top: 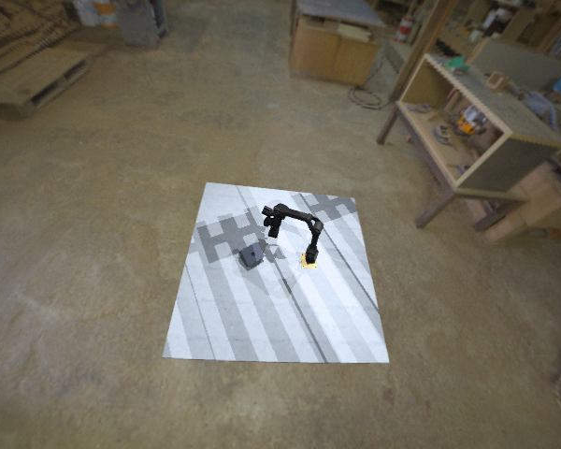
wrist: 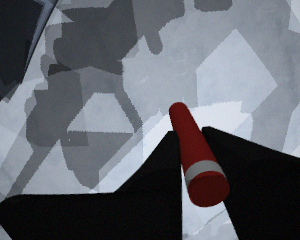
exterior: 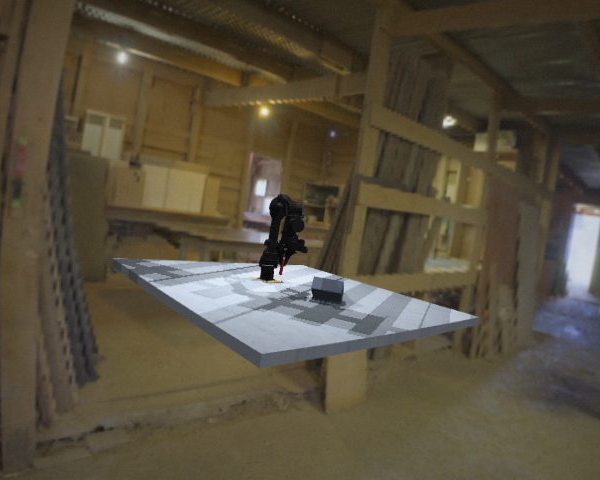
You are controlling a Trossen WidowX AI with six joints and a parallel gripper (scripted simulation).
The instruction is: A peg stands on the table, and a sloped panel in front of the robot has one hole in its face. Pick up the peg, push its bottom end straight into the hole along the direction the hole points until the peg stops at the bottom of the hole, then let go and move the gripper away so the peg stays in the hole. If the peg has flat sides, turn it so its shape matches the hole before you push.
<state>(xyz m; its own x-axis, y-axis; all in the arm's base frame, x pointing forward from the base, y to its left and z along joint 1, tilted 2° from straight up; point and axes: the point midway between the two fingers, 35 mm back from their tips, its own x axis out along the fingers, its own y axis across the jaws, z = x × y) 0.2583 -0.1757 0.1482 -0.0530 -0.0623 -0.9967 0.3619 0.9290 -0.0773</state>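
My gripper tip is now 16 cm short of the sloped panel, 13 cm to the right of it and 7 cm above it. Round my gripper tip: red peg (2 cm above).
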